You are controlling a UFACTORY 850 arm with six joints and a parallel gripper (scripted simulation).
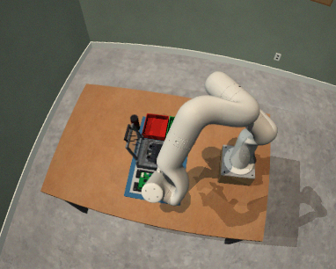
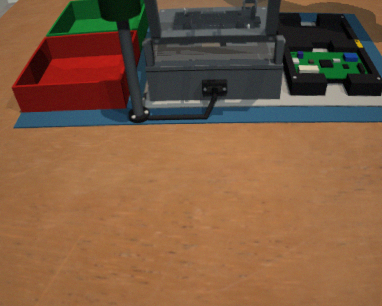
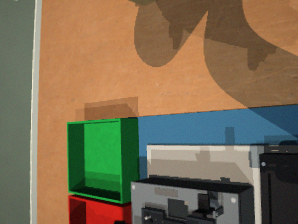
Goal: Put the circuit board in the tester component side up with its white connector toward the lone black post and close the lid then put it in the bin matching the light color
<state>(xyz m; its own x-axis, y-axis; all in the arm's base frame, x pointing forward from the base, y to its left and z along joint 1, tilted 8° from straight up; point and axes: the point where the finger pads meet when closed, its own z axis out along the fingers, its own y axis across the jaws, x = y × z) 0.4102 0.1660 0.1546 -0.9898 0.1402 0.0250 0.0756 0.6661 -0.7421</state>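
The green circuit board lies 25 cm below my hand, 13 cm ahead of it and 1 cm to the right of it. The rest, counted from my hand: green bin (36 cm to the right, 25 cm below, 4 cm behind); then lid (20 cm ahead, 18 cm to the right, 8 cm below); then red bin (38 cm to the right, 25 cm below, 11 cm ahead).
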